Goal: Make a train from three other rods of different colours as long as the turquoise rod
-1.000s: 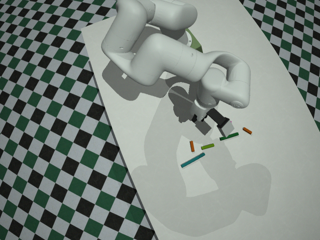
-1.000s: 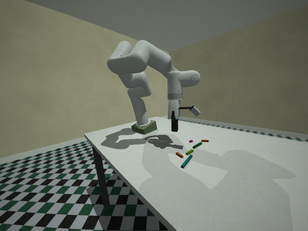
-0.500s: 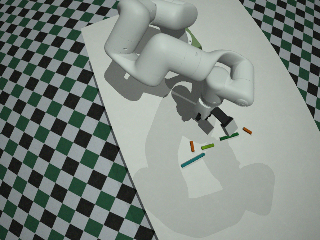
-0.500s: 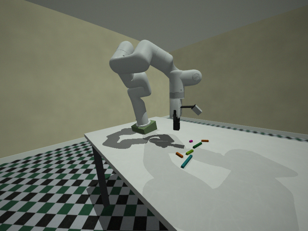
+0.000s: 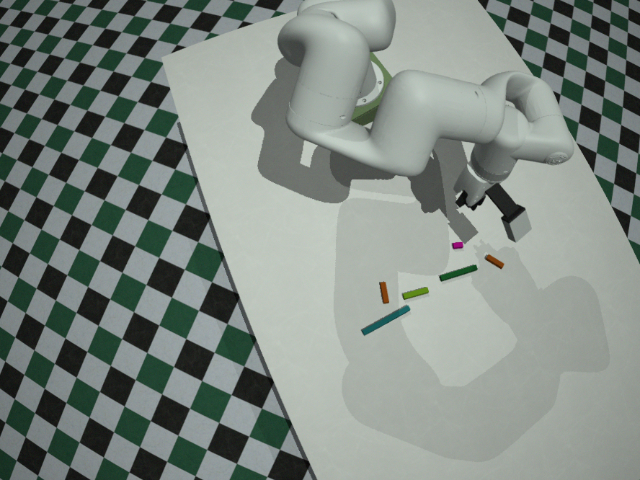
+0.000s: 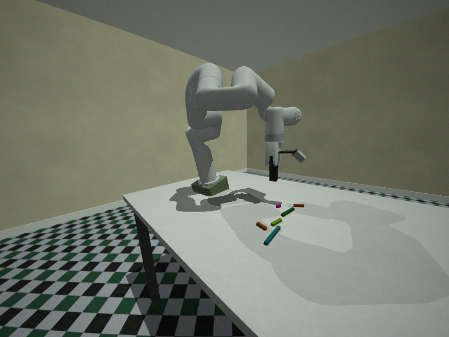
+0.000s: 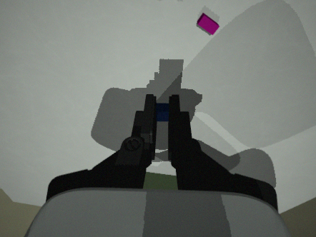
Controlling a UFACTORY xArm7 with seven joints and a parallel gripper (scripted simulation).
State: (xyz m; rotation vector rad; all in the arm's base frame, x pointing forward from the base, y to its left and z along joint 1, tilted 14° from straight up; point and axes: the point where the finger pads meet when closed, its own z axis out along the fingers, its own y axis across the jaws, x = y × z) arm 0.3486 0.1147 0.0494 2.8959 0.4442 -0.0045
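My gripper is now 120 mm above the magenta rod, 40 mm short of it and 30 mm to the left of it. Round my hand: green rod 120 mm below, 100 mm ahead, 50 mm to the right; then blue rod 20 mm below; then lime rod 150 mm to the right, 120 mm below, 100 mm ahead.
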